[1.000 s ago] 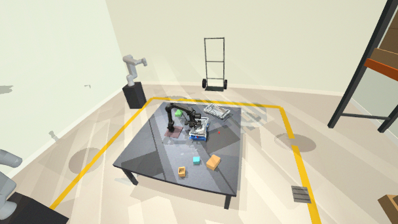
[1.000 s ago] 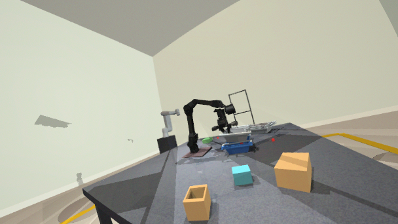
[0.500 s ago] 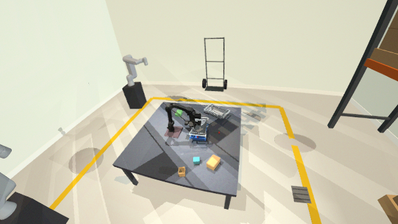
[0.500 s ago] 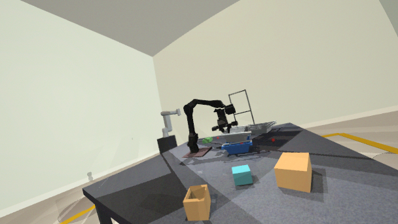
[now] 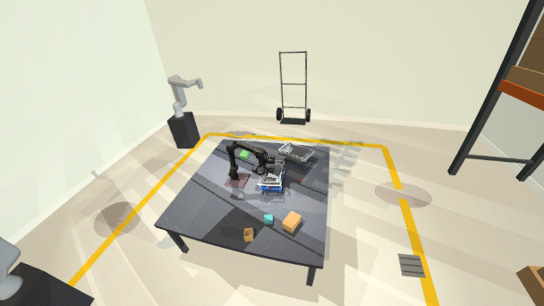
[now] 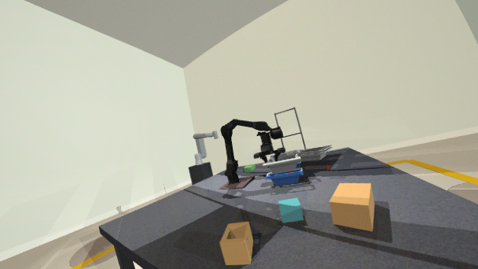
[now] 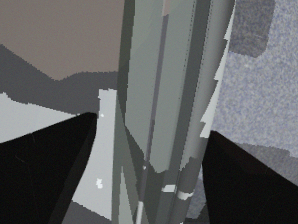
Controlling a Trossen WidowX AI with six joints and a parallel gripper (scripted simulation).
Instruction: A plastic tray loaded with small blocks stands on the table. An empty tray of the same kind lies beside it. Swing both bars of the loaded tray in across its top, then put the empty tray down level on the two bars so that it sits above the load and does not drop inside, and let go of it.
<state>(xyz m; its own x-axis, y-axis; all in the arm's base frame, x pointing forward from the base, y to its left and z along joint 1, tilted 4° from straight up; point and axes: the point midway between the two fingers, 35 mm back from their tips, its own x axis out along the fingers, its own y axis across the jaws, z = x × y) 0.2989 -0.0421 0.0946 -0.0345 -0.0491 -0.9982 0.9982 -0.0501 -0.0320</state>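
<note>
Right now my gripper tip is 70 mm short of the grey tray and 30 mm below it. Round my gripper tip: red block 300 mm ahead, 70 mm below, 30 mm to the left; orange box 420 mm to the right, 250 mm ahead, 50 mm below; teal cube 400 mm to the right, 90 mm ahead, 60 mm below.
</note>
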